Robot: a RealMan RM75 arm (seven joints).
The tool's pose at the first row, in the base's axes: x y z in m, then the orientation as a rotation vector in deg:
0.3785, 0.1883, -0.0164, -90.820, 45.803, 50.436
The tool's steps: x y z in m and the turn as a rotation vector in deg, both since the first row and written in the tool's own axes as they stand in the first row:
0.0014, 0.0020, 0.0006, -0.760, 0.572, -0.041
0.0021, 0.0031, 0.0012, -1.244, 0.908, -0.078
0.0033, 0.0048, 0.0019, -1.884, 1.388, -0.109
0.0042, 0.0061, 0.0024, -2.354, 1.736, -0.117
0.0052, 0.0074, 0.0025, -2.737, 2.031, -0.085
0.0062, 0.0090, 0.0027, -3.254, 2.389, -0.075
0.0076, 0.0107, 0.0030, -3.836, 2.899, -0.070
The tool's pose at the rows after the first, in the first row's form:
0.3774, 0.1885, -0.0187, -91.812, 45.923, 50.386
0.3767, 0.1889, -0.0199, -92.431, 45.969, 50.366
0.3758, 0.1892, -0.0218, -93.265, 46.069, 50.324
0.3750, 0.1894, -0.0233, -93.872, 46.151, 50.307
0.3744, 0.1893, -0.0248, -94.362, 46.259, 50.311
0.3735, 0.1891, -0.0265, -95.010, 46.348, 50.321
0.3727, 0.1891, -0.0285, -95.801, 46.516, 50.247

